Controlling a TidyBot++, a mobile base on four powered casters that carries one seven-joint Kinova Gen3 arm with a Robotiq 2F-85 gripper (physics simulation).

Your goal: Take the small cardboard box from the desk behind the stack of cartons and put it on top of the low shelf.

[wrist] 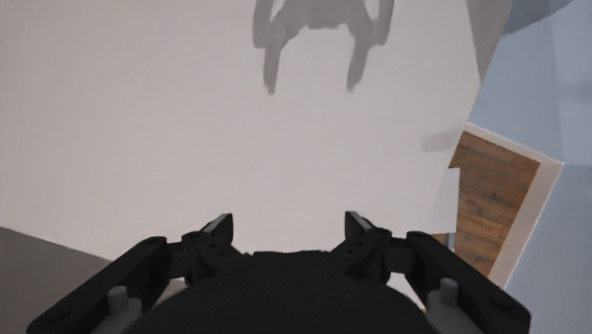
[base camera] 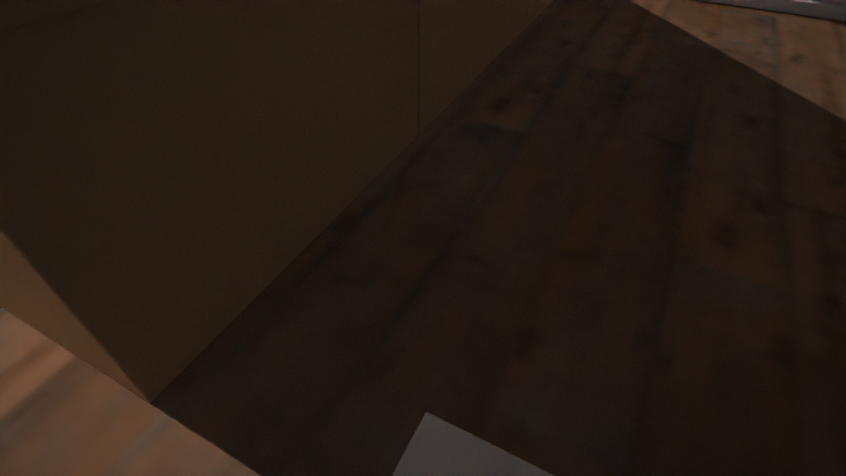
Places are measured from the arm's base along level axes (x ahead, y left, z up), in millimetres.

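Where they show: gripper, fingertip midpoint: (wrist: 289,224).
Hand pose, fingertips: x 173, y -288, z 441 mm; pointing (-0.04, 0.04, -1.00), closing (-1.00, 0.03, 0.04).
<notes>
After its pixels a point has its place.
My gripper (wrist: 289,224) {x 173, y -288, z 441 mm} is open, with nothing between its fingers. It is over a broad white surface (wrist: 175,125) {x 310, y -378, z 324 mm}, which looks like the desk top, and its forked shadow falls there ahead of the fingers. The small cardboard box and the low shelf do not show in either view that I can make out. A large brown carton side (base camera: 236,148) {x 397, y 176, z -247 mm}, in shadow, fills the left of the base view and stands on the wooden floor. How high it is stacked is out of view.
In the wrist view the white surface ends at the right, beside a pale blue wall (wrist: 520,85) {x -513, y -490, z 43 mm}, white skirting (wrist: 524,226) {x -1098, y 145, z -342 mm} and a strip of wooden floor (wrist: 495,185) {x -963, y -77, z -396 mm}. A grey area (wrist: 40,275) {x 517, y -185, z 324 mm} lies past its lower-left edge. A pale flat corner (base camera: 452,449) {x 237, y -6, z -371 mm} shows low in the base view.
</notes>
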